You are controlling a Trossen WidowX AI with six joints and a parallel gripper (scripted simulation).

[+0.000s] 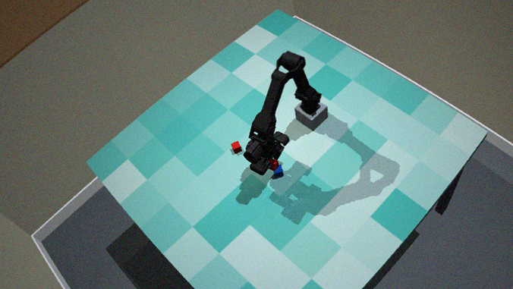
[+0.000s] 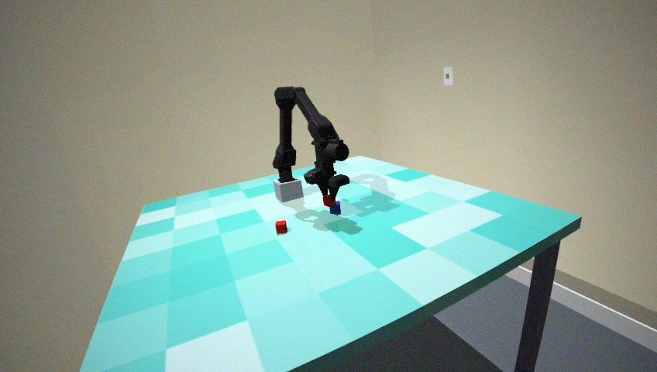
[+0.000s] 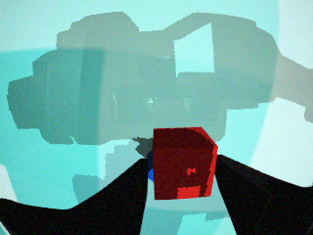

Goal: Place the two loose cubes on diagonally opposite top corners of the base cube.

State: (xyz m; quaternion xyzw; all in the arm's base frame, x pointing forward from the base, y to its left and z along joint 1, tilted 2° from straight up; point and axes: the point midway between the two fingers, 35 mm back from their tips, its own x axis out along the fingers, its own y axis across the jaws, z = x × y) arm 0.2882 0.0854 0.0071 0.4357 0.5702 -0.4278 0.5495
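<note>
Right now the blue cube is 20 mm to the left of my gripper tip and 40 mm below it.
</note>
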